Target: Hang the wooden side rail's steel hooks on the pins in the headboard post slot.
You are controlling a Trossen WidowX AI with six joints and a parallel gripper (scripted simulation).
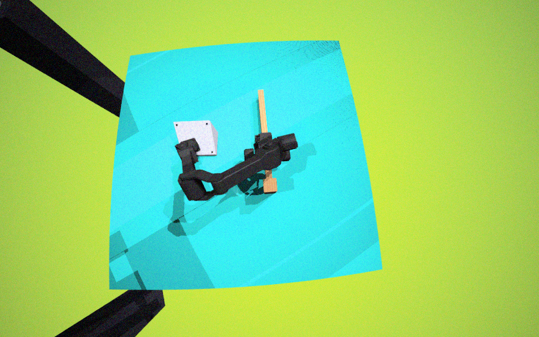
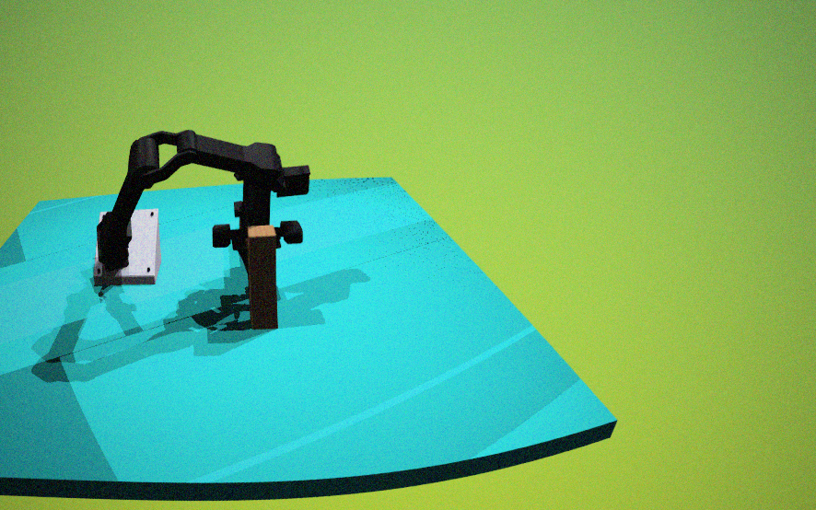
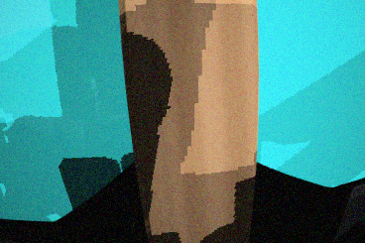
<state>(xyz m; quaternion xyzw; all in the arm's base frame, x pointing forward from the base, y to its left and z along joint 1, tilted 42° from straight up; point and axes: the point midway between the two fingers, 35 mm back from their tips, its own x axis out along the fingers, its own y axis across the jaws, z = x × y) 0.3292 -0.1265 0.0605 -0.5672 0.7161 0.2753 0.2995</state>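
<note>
The headboard post is 13 cm to the right of my gripper tip, 4 cm above it and 2 cm behind it.
</note>
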